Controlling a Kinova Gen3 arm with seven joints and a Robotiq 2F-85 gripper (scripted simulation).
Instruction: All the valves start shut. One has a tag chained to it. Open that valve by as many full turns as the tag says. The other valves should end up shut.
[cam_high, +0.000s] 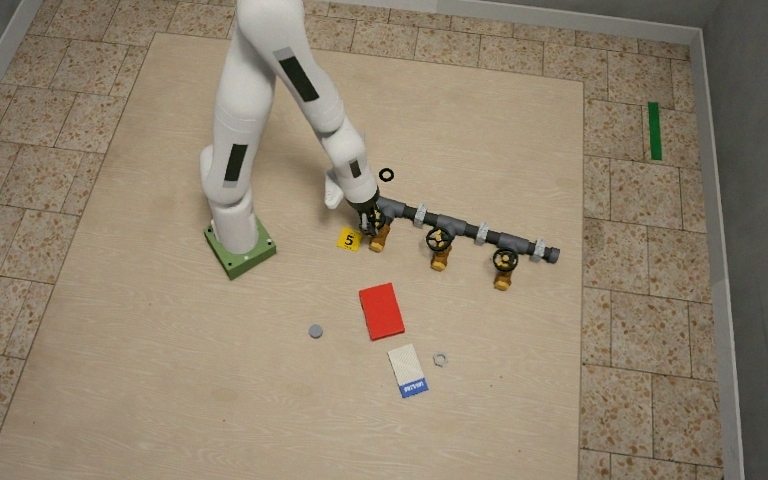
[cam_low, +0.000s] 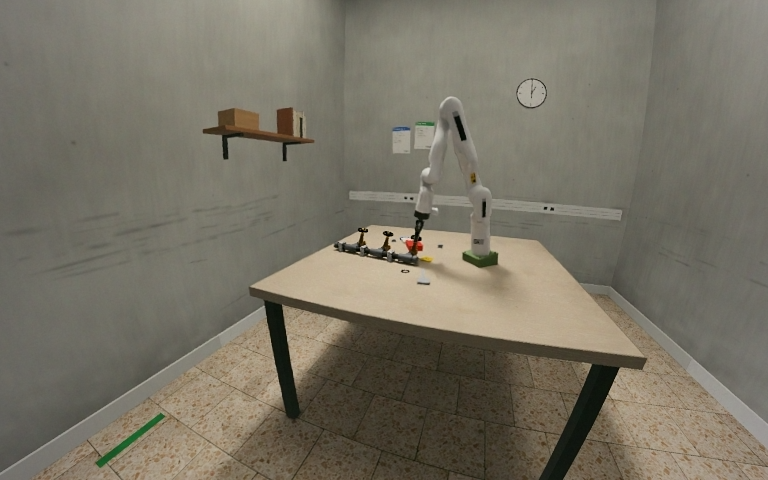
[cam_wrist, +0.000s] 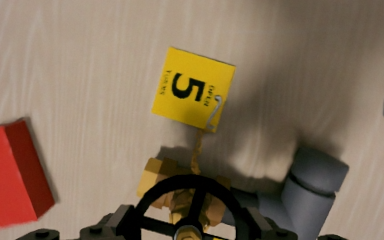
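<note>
The yellow tag is 6 cm behind my hand, 1 cm to the right of it and 11 cm below it. Round my hand: blue card (19 cm ahead, 29 cm to the right, 10 cm below); then red block (8 cm ahead, 18 cm to the right, 10 cm below); then grey disc (5 cm behind, 27 cm to the right, 10 cm below).
</note>
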